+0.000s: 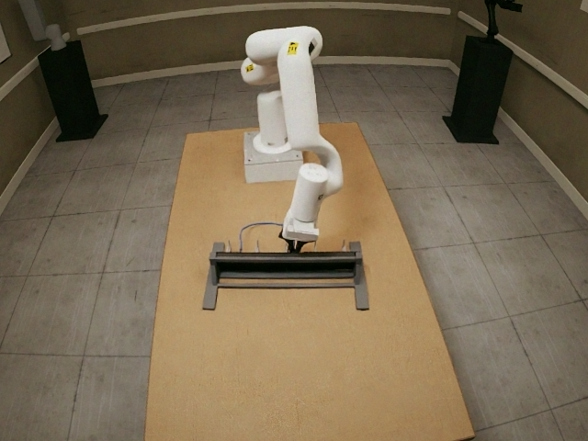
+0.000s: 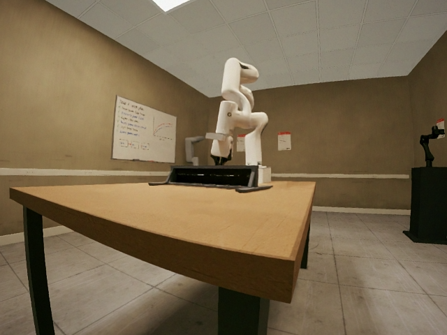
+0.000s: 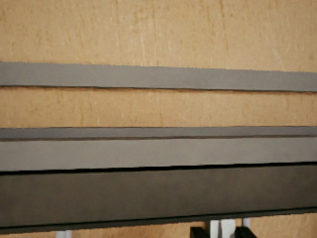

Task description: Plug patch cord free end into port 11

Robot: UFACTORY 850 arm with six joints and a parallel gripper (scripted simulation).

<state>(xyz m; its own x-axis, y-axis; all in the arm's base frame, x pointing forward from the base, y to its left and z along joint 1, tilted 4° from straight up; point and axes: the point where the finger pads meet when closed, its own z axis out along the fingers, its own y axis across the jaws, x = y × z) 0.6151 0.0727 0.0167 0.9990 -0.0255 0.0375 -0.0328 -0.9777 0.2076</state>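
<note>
Right now the white plug is 2 cm ahead of my hand and 1 cm below it.
</note>
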